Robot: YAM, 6 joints.
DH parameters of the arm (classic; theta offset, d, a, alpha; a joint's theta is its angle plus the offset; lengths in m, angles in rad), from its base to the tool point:
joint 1: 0 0.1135 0.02 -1.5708
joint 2: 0 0 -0.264 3.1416
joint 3: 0.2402 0 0.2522 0
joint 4: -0.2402 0 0.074 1.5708
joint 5: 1.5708 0 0 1.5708
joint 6: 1.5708 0.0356 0 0
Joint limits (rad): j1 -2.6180..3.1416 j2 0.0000..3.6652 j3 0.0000..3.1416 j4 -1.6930..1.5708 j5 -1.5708..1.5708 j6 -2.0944..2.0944
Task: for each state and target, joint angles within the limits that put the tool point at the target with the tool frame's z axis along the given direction. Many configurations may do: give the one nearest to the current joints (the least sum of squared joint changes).
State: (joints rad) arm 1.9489 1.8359 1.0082 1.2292 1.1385 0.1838
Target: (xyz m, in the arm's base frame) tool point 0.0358 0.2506 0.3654 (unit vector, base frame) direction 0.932 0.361 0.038
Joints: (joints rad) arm 1.5598 1.1492 0.9174 0.3337 1.1884 0.1838
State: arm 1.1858 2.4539 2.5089 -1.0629 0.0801 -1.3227
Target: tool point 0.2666 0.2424 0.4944 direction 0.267 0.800 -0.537
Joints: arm 0.6940 1.9744 2.6604 -1.3289 -0.4604 -1.3227
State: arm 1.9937 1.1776 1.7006 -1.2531 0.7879 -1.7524
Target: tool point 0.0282 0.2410 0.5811 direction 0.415 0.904 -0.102
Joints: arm 1.5066 1.5142 2.3003 -0.8955 0.3642 -1.7524
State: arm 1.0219 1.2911 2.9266 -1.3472 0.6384 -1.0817
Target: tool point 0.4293 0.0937 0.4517 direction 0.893 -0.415 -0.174
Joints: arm 0.2664 1.9408 2.1738 -0.4603 0.6886 -1.0817
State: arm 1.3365 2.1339 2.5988 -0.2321 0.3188 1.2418
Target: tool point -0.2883 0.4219 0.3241 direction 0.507 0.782 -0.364
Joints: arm 2.2316 2.4859 2.7381 -1.1236 1.0753 1.2418
